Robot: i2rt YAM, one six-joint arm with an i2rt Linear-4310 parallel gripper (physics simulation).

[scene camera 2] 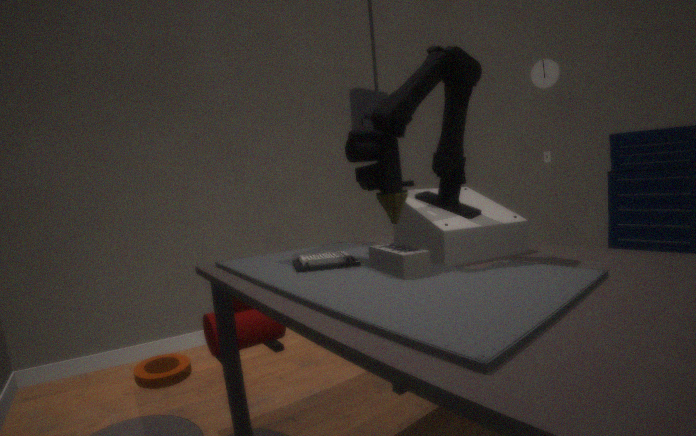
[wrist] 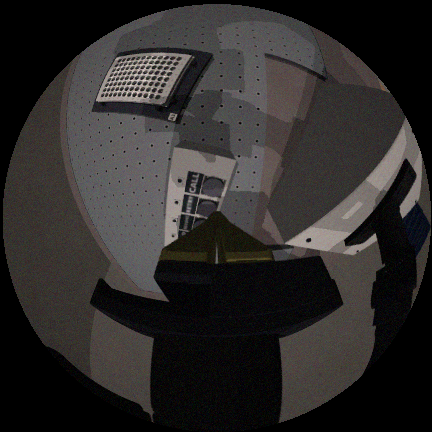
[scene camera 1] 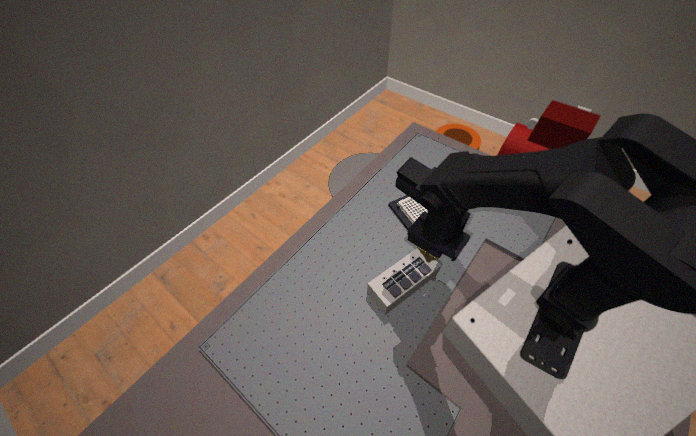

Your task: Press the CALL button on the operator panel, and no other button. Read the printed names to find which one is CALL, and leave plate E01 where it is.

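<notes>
The operator panel [scene camera 1: 376, 296] [scene camera 2: 392, 263] [wrist: 186, 159] is a pale box with a row of several round dark buttons beside printed names. In the wrist view, CALL is readable at the end nearest the plate; its button [scene camera 1: 423, 267] [wrist: 213, 186] is uncovered there. The other names are blurred or partly hidden by the fingers. My gripper [scene camera 1: 429, 255] [scene camera 2: 394, 222] [wrist: 216, 217] is shut and empty, its yellow tips pointing down above the panel with a gap visible in scene camera 2. The white multi-well plate [scene camera 1: 412, 207] [scene camera 2: 323, 256] [wrist: 142, 77] sits in a dark holder apart from the panel.
The pale robot base [scene camera 1: 493, 328] [scene camera 2: 477, 243] [wrist: 330, 237] stands close beside the panel. The panel and plate holder rest on a perforated grey board [scene camera 1: 308, 318] [scene camera 2: 462, 318] [wrist: 115, 175]. A red object [scene camera 1: 565, 125] [scene camera 2: 246, 328] and an orange ring [scene camera 1: 475, 134] [scene camera 2: 178, 370] are beyond the table.
</notes>
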